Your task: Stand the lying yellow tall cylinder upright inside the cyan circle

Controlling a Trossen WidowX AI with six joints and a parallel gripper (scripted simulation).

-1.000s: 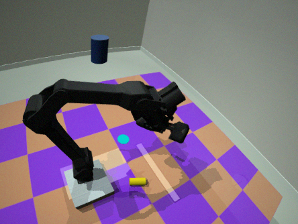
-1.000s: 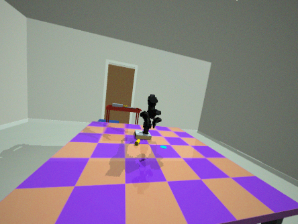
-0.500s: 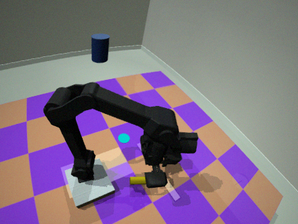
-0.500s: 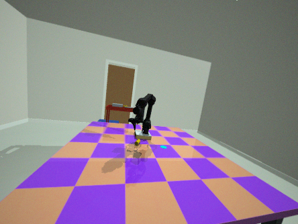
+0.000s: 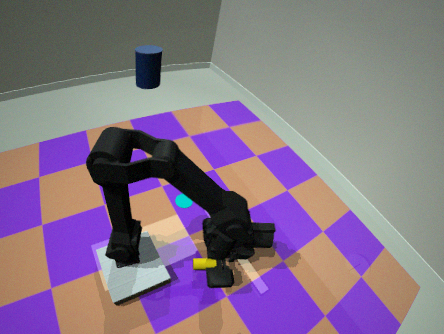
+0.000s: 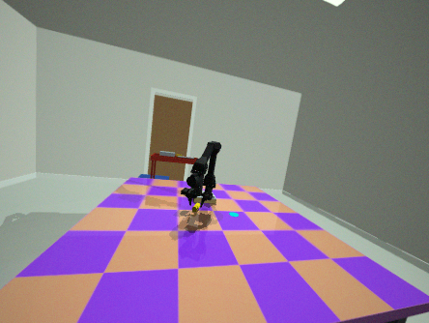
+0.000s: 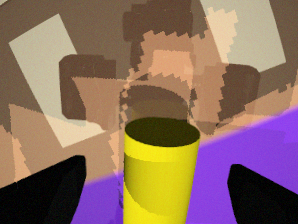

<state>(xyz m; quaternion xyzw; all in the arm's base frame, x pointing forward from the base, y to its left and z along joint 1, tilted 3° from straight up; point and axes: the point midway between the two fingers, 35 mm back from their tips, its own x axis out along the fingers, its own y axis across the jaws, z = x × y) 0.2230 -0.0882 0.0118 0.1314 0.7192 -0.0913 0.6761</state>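
Now: the cyan circle 24 cm to the left of my gripper tip and 2 cm below it. From my gripper tip the other things lie so: yellow tall cylinder: 2 cm behind, 1 cm below.
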